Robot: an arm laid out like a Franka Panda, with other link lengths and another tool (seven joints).
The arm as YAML. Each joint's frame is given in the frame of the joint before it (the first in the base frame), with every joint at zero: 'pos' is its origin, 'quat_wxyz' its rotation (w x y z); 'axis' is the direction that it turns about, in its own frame. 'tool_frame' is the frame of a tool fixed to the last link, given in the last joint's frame.
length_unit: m
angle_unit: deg
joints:
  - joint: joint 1
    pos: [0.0, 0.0, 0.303]
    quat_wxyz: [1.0, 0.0, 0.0, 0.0]
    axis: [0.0, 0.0, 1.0]
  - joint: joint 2
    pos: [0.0, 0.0, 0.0]
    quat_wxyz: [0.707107, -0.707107, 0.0, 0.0]
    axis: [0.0, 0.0, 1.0]
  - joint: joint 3
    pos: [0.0, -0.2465, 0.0]
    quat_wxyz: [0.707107, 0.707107, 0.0, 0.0]
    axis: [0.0, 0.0, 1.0]
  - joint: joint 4
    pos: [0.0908, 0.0, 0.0]
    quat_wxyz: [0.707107, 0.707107, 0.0, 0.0]
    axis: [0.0, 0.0, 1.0]
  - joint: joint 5
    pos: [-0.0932, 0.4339, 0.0]
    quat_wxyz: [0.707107, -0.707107, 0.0, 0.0]
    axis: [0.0, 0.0, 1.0]
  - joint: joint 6
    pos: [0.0, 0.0, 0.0]
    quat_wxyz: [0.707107, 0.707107, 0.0, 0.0]
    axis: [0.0, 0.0, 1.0]
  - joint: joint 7
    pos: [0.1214, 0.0, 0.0]
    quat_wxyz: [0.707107, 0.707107, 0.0, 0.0]
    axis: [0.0, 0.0, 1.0]
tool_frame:
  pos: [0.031, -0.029, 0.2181]
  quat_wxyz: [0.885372, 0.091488, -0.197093, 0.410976]
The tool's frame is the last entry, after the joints.
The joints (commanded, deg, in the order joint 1, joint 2, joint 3, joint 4, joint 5, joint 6, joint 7), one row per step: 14.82, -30.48, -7.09, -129.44, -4.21, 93.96, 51.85; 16.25, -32.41, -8.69, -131.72, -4.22, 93.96, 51.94; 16.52, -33.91, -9.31, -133.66, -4.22, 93.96, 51.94; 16.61, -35.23, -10.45, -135.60, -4.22, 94.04, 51.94; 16.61, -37.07, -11.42, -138.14, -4.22, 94.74, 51.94; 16.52, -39.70, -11.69, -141.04, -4.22, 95.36, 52.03; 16.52, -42.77, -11.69, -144.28, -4.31, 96.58, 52.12; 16.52, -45.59, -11.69, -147.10, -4.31, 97.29, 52.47; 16.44, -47.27, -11.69, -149.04, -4.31, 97.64, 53.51; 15.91, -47.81, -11.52, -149.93, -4.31, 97.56, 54.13
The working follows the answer.
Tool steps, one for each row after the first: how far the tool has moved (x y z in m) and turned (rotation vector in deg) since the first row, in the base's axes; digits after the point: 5 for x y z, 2 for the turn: -0.00989, -0.00018, -0.00670, 0.96, 0.61, 0.14; -0.01803, -0.00242, -0.01338, 1.41, 1.17, 0.06; -0.02523, -0.00977, -0.02215, 2.14, 1.92, -0.61; -0.03279, -0.01529, -0.03100, 2.99, 2.12, -1.12; -0.04283, -0.01585, -0.03643, 3.61, 1.90, -1.17; -0.05199, -0.01322, -0.04032, 4.14, 0.93, -0.84; -0.06130, -0.01081, -0.04382, 4.63, 0.32, -0.82; -0.06808, -0.01034, -0.04900, 4.79, 0.29, -1.67; -0.07184, -0.01341, -0.05371, 4.62, 0.68, -2.58
Tool pose at each row, in the base's axes (x y z in m, rotation vector in deg; rounded; the steps above come from the unrounded poses): 0.53792, 0.05732, 0.35223, -112.47, 119.36, 28.73; 0.52802, 0.05713, 0.34553, -112.20, 118.98, 30.32; 0.51989, 0.05490, 0.33885, -111.93, 119.09, 31.34; 0.51269, 0.04755, 0.33008, -110.86, 119.61, 32.70; 0.50512, 0.04203, 0.32123, -109.82, 119.61, 33.60; 0.49509, 0.04147, 0.31580, -109.39, 119.10, 33.91; 0.48592, 0.04410, 0.31190, -109.34, 117.91, 33.42; 0.47662, 0.04651, 0.30840, -109.02, 117.20, 33.20; 0.46984, 0.04698, 0.30323, -107.96, 117.81, 33.14; 0.46607, 0.04391, 0.29851, -107.08, 118.92, 33.23

